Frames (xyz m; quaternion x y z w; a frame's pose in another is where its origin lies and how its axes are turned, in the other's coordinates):
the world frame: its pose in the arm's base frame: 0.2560 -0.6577 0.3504 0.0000 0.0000 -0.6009 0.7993
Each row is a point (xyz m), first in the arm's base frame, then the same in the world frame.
Working: the arm's base frame: its pose in the world frame: -0.7029 -0.0632 -0.3504 0.0000 0.0000 0.6009 0.7993

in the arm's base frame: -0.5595 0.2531 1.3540
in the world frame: -1.1015 -0.5304 1.0036
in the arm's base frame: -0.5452 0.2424 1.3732
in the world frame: -1.0873 -0.5196 1.0228
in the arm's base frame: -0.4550 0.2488 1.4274
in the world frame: -1.0683 -0.4312 1.0770
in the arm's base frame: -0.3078 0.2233 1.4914
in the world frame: -1.0029 -0.2969 1.1410
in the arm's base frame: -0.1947 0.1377 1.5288
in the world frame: -0.8893 -0.2120 1.1784
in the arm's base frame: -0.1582 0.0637 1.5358
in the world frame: -0.8081 -0.1975 1.1854
